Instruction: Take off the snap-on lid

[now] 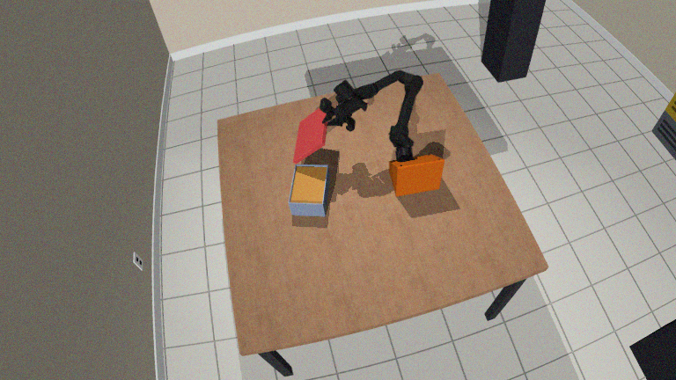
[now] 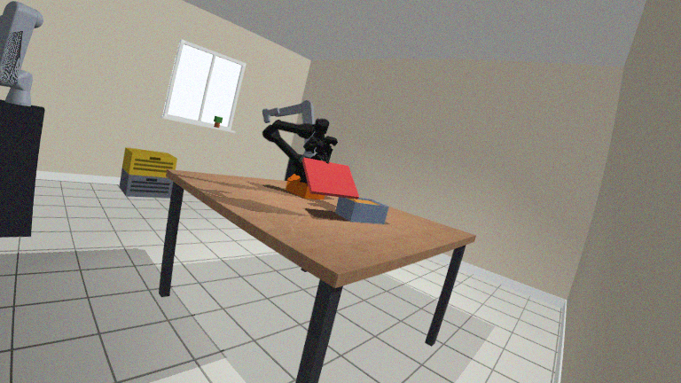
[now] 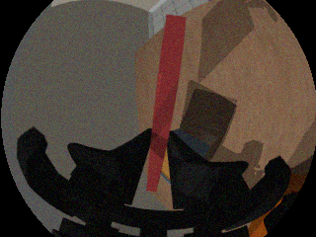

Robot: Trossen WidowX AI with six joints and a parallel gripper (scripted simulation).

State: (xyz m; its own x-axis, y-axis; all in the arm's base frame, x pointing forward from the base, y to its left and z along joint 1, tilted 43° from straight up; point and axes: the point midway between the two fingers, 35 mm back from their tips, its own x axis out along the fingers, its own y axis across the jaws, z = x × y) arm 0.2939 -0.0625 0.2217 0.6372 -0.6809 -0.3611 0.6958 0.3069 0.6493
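My gripper tip is now 60 mm short of the red lid, 20 mm to the left of it and 50 mm above it. Round my gripper tip: storage box (130 mm ahead, 190 mm to the left, 180 mm below).
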